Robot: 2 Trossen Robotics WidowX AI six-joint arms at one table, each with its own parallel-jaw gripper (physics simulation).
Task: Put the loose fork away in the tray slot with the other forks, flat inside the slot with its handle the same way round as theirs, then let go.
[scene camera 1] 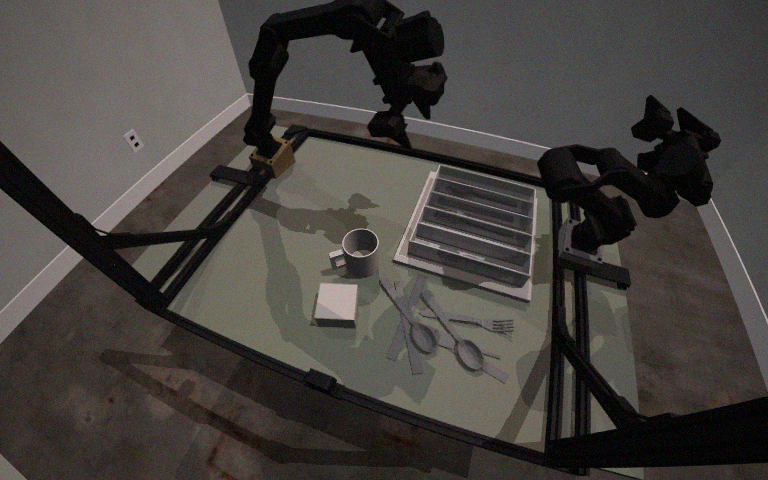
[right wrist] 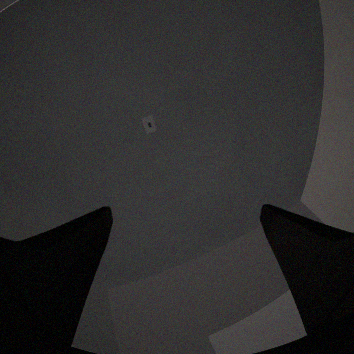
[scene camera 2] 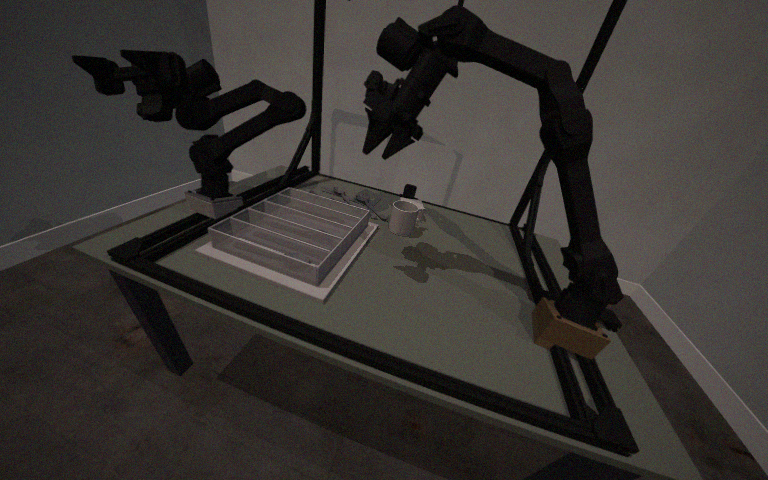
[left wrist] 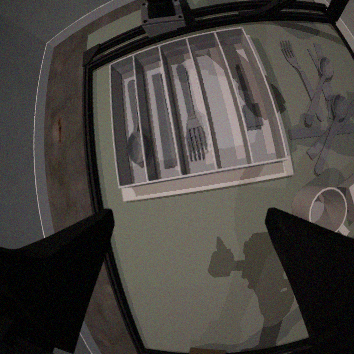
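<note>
The loose fork (scene camera 1: 485, 322) (left wrist: 290, 54) lies on the table among other cutlery, tines to the right in scene camera 1; a spoon's handle crosses its handle. The tray (scene camera 1: 470, 263) (scene camera 2: 345, 249) (left wrist: 205, 172) has five slots. In the left wrist view, the stored fork or forks (left wrist: 195, 132) lie in the middle slot, handle at the top, tines toward the bottom; how many is unclear. My left gripper (scene camera 1: 417, 131) (scene camera 2: 376, 154) (left wrist: 192, 217) is open and empty, high above the table beside the tray. My right gripper (scene camera 1: 666, 104) (scene camera 2: 99, 54) (right wrist: 187, 214) is open and empty, raised and facing away from the table.
Two spoons (scene camera 1: 470, 354) (scene camera 1: 423, 337) and several flat pieces lie crossed around the loose fork. A mug (scene camera 1: 361, 261) (scene camera 2: 403, 219) stands between tray and a white block (scene camera 1: 335, 302). The tray rests on a pale board (scene camera 1: 403, 254). Dark rails edge the table.
</note>
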